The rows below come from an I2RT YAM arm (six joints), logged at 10 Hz.
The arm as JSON. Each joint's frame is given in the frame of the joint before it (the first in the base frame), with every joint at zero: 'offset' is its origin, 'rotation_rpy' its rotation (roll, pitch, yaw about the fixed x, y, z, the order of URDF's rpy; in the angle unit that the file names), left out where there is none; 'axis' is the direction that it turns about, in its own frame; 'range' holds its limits. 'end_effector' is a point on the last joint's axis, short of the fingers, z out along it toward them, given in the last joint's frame.
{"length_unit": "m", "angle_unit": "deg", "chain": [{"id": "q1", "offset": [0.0, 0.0, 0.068], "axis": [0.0, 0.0, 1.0], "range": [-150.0, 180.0]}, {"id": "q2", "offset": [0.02, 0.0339, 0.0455], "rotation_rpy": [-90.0, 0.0, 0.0], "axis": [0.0, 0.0, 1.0], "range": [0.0, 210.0]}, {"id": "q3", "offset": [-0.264, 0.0, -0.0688], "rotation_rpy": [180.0, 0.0, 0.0], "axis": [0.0, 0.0, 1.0], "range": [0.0, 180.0]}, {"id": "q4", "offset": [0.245, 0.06, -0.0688], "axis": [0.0, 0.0, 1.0], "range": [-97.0, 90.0]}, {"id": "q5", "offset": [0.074, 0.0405, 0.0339], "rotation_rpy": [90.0, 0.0, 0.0], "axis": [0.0, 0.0, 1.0], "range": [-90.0, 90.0]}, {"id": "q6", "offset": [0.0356, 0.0, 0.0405], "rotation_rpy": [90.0, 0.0, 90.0], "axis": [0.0, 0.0, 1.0], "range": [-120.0, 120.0]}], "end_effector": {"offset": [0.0, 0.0, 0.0], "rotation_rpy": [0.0, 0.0, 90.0]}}
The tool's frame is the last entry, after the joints.
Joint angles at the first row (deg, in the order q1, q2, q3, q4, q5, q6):
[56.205 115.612 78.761 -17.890 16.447 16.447]
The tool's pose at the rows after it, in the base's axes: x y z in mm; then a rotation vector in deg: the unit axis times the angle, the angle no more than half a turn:
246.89, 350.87, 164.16, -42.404, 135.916, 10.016
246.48, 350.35, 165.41, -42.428, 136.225, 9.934
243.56, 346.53, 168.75, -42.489, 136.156, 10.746
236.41, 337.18, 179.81, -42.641, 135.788, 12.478
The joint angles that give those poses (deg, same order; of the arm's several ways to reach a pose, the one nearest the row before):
[56.205 115.764 79.044 -18.369 16.338 16.382]
[56.205 115.592 79.178 -18.983 16.251 16.513]
[56.205 114.257 77.953 -18.742 15.748 16.557]
[56.227 110.760 75.439 -18.808 14.764 16.557]

